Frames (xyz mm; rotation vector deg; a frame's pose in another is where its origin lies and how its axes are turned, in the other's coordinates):
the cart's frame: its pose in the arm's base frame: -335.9 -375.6 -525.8 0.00 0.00 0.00
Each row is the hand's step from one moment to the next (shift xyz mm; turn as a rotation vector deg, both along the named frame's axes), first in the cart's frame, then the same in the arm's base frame.
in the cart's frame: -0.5 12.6 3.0 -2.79 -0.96 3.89
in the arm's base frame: -0.5 12.6 3.0 -2.79 -0.96 3.89
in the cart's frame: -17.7 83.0 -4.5 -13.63 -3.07 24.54
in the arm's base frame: -17.7 83.0 -4.5 -13.63 -3.07 24.54
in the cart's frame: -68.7 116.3 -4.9 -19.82 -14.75 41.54
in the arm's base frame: -68.7 116.3 -4.9 -19.82 -14.75 41.54
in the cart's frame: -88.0 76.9 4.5 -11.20 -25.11 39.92
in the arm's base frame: -88.0 76.9 4.5 -11.20 -25.11 39.92
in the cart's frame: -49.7 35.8 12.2 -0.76 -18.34 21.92
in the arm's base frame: -49.7 35.8 12.2 -0.76 -18.34 21.92
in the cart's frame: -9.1 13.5 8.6 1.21 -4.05 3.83
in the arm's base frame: -9.1 13.5 8.6 1.21 -4.05 3.83
